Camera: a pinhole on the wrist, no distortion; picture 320 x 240 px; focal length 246.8 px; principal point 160.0 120.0 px. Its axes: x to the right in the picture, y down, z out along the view. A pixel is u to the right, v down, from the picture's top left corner.
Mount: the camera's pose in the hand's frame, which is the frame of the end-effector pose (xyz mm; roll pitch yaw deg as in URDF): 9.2 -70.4 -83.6 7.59 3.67 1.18
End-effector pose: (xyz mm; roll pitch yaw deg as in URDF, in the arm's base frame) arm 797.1 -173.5 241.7 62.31 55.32 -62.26
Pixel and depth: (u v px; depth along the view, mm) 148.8 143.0 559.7
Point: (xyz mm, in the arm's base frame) 443.2 -503.2 305.0
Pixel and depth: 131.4 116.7 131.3
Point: 702.1 -171.8 206.7
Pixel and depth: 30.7 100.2 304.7
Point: 523.2 -217.9 338.3
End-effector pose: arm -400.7 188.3 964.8 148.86 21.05 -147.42
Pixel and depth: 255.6 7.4 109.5
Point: -365.3 84.9 866.8
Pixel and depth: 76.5 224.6 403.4
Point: -353.8 475.2 745.6
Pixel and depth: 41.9 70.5 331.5
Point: -193.2 285.9 725.6
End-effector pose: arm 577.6 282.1 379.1 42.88 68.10 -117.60
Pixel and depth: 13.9 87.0 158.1
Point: 479.9 387.0 439.1
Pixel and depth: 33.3 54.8 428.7
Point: 210.2 462.9 577.8
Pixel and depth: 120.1 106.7 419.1
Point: 224.6 330.6 460.3
